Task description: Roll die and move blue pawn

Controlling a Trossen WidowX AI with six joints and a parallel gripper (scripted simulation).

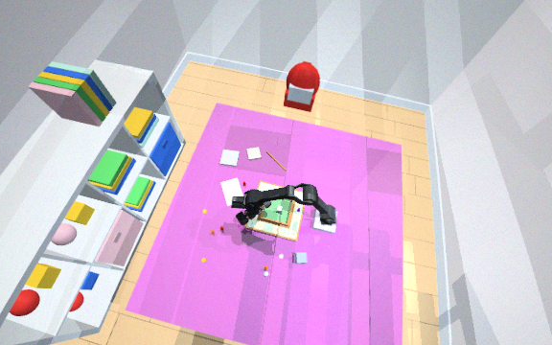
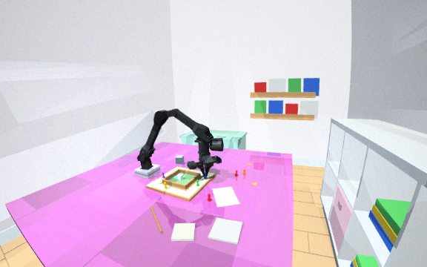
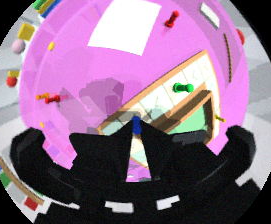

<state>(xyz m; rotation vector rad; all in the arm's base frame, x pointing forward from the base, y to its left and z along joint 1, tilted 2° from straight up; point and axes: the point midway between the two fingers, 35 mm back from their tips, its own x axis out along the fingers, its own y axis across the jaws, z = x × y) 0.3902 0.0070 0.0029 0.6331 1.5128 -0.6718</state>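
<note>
Now: the green pawn 9 cm to the right of my gripper tip and 1 cm behind it. From my gripper tip the other things lie so: yellow pawn 17 cm behind, 15 cm to the right; then blue pawn 1 cm above; then white die 13 cm behind, 4 cm to the right.
</note>
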